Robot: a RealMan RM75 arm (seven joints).
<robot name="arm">
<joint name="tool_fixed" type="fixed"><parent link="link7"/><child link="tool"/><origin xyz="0 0 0"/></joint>
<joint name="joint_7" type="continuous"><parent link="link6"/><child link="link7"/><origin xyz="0 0 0.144"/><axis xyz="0 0 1"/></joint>
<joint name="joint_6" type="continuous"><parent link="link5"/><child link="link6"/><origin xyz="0 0 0"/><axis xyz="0 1 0"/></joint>
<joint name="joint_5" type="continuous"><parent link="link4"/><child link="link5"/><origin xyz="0 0 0.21"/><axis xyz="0 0 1"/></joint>
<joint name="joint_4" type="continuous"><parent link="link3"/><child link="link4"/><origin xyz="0 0 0"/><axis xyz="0 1 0"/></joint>
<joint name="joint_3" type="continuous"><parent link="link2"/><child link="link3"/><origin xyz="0 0 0.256"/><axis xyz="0 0 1"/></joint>
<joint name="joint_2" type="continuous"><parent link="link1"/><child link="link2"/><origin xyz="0 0 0"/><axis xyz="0 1 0"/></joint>
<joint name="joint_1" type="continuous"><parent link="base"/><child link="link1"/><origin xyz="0 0 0.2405"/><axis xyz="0 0 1"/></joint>
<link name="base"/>
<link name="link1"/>
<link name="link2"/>
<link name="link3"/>
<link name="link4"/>
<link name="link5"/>
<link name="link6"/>
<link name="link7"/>
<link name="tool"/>
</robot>
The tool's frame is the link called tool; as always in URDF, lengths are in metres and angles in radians. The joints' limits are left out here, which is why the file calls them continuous.
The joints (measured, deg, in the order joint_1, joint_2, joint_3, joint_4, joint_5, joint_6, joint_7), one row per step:
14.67 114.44 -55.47 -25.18 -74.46 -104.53 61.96
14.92 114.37 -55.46 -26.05 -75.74 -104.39 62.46
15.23 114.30 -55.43 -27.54 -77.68 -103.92 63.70
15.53 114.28 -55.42 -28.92 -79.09 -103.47 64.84
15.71 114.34 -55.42 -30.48 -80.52 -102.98 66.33
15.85 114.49 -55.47 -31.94 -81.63 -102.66 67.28
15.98 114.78 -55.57 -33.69 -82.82 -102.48 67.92
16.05 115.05 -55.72 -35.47 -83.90 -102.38 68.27
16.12 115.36 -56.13 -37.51 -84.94 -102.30 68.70
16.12 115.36 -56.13 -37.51 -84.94 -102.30 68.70
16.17 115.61 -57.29 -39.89 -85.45 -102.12 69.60
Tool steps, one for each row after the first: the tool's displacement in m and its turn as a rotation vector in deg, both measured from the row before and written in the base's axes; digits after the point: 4 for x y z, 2 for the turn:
-0.0013 0.0014 -0.0004 -0.92 -1.06 0.72
-0.0015 0.0025 -0.0006 -1.56 -1.62 0.64
-0.0017 0.0028 0.0000 -1.11 -1.29 0.51
-0.0017 0.0025 -0.0002 -1.25 -1.23 0.25
-0.0022 0.0020 -0.0003 -0.76 -1.06 0.53
-0.0033 0.0019 -0.0006 -0.56 -1.20 1.03
-0.0032 0.0015 -0.0003 -0.31 -1.25 1.23
-0.0042 0.0015 -0.0006 -0.42 -1.35 1.47
0.0000 0.0000 0.0000 0.00 0.00 0.00
-0.0059 0.0018 -0.0008 -0.75 -1.26 1.62

